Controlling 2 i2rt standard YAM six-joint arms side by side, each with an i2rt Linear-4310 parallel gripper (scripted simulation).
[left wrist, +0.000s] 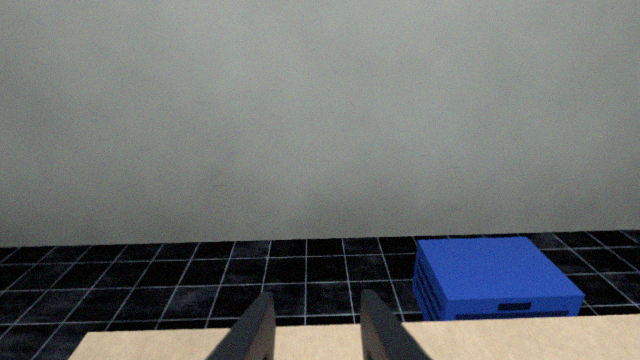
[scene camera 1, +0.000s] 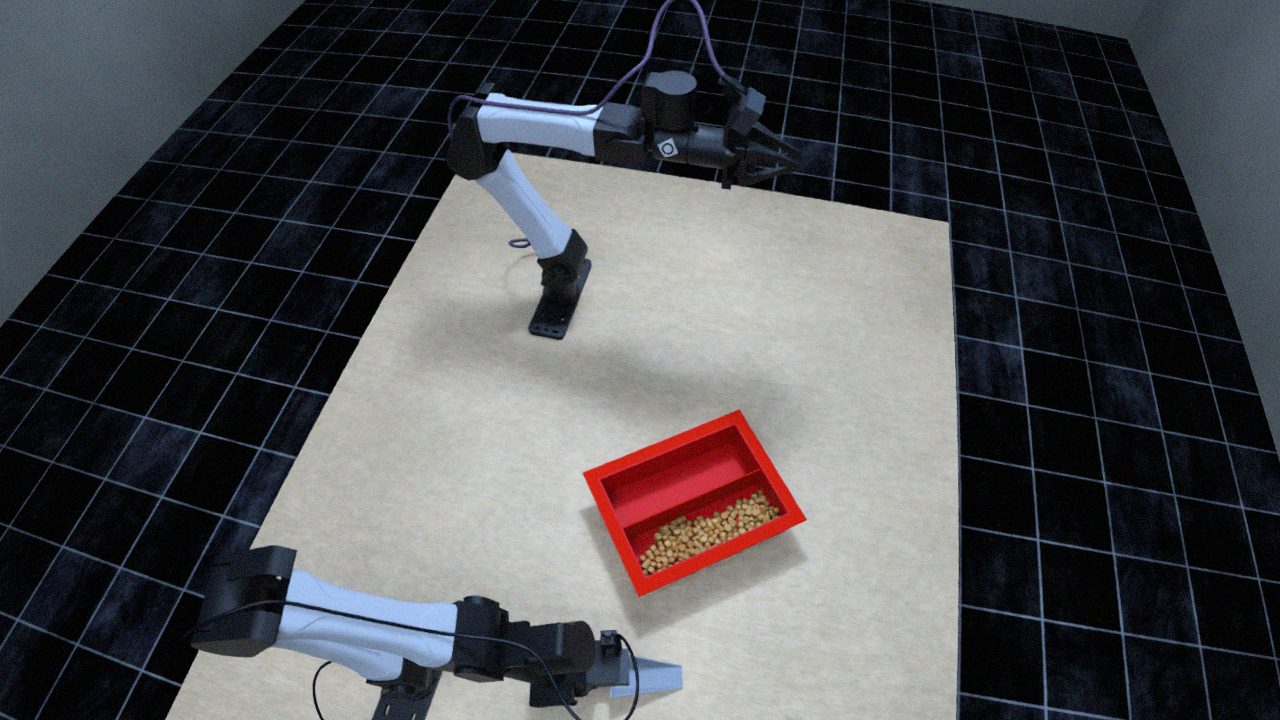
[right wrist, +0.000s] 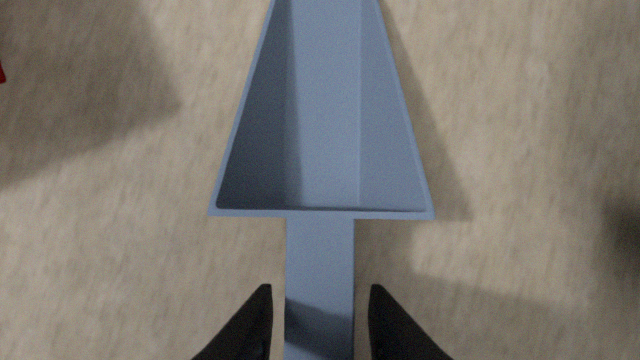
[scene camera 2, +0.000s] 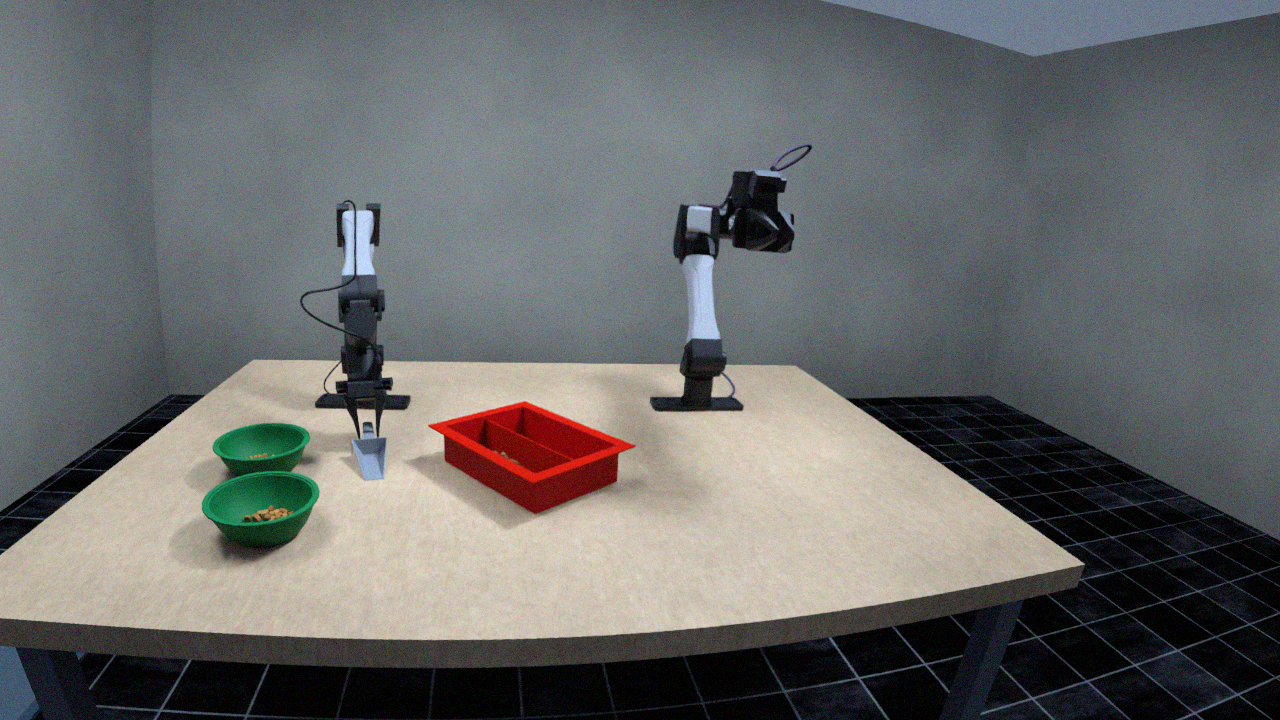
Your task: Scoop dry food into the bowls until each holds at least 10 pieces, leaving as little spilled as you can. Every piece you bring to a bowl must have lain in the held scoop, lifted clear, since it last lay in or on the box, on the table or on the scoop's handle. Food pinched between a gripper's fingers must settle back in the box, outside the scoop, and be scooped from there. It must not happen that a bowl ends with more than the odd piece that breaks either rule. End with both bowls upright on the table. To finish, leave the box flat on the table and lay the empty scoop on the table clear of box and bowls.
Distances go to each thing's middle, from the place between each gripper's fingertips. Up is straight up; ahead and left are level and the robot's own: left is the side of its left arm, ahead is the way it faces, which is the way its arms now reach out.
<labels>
The grey-blue scoop (scene camera 2: 371, 452) lies 40 mm ahead of my right hand, 10 mm to the left of it and 10 mm below it. Also, from my right hand: red box (scene camera 1: 653, 486): 90 mm ahead, 280 mm to the left, 20 mm above.
My left hand (scene camera 2: 785, 234) is 38 cm to the left of the red box, 36 cm above it and 5 cm past it. Round my left hand: grey-blue scoop: 65 cm to the right, 39 cm below, 10 cm behind.
</labels>
